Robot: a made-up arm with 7 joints.
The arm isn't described. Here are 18 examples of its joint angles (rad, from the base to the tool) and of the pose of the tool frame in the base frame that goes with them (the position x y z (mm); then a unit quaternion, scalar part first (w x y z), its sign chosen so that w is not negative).
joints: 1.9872 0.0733 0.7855 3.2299 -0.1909 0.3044 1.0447
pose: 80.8 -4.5 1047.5 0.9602 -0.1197 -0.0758 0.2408
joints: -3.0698 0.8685 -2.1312 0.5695 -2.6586 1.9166 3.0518
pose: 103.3 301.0 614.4 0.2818 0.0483 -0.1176 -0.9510
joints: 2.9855 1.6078 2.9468 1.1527 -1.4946 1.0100 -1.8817
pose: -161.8 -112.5 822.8 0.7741 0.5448 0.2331 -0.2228
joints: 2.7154 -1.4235 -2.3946 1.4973 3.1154 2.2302 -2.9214
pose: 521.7 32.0 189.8 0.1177 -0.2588 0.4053 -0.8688
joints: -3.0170 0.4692 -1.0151 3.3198 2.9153 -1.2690 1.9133
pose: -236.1 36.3 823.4 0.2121 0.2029 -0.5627 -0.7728
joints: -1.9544 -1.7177 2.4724 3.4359 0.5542 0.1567 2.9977
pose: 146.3 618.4 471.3 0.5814 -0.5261 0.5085 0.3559
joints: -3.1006 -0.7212 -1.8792 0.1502 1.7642 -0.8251 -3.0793
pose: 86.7 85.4 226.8 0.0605 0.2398 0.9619 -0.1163
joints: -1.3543 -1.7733 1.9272 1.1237 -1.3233 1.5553 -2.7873
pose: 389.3 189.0 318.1 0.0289 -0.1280 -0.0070 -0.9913
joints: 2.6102 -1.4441 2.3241 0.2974 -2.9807 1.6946 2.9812
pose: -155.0 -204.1 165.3 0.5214 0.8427 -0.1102 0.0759
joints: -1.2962 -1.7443 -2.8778 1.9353 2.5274 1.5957 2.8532
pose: -273.0 407.3 -17.5 0.7221 -0.1721 -0.5585 -0.3702
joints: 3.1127 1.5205 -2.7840 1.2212 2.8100 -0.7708 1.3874
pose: -55.2 70.6 700.9 0.7912 0.2383 0.4643 0.3187
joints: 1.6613 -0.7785 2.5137 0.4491 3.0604 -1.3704 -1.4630
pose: -57.8 -58.6 338.2 0.0691 -0.2797 -0.6282 -0.7227
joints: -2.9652 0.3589 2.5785 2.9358 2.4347 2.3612 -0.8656
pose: -221.2 76.8 896.0 0.1466 -0.0553 -0.9099 -0.3841
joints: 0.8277 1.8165 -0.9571 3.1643 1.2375 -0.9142 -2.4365
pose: 386.8 401.6 401.7 0.6169 0.1083 0.4345 0.6472
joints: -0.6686 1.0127 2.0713 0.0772 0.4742 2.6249 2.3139
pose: -38.3 9.4 430.1 0.8314 0.5078 0.2012 -0.1018
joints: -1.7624 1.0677 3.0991 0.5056 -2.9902 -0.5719 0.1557
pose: 15.9 153.2 475.1 0.2904 -0.4571 0.7456 0.3883
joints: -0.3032 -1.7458 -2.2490 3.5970 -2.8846 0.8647 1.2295
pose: -524.0 359.8 419.2 0.4347 -0.2558 -0.4888 -0.7118
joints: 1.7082 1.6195 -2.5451 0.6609 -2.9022 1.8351 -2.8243
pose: 190.9 127.2 737.5 0.3360 -0.1633 0.4342 0.8197
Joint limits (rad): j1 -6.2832..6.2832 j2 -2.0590..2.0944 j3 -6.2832..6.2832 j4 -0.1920..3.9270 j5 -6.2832..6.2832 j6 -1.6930..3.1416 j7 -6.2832..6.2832
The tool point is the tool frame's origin. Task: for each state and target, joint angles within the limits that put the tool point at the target. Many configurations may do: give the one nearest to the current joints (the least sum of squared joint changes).
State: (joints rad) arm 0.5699 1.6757 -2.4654 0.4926 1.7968 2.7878 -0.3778
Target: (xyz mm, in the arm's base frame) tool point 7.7 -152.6 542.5
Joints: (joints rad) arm 0.1711 1.3071 -2.9734 0.1625 1.8390 2.6768 -0.3778
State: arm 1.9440 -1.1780 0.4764 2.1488 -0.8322 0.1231 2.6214
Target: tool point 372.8 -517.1 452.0
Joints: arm 2.4667 -1.6288 0.5126 2.4076 -0.8838 -0.4438 2.6214
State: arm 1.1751 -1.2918 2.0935 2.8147 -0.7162 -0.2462 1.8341
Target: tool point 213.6 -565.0 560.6
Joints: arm 1.6972 -1.2670 2.1047 3.1436 -0.6956 -0.3539 1.8341
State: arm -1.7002 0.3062 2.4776 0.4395 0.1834 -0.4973 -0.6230
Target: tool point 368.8 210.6 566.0
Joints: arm -1.7660 0.1569 2.3789 0.8337 0.1821 -0.4102 -0.6230
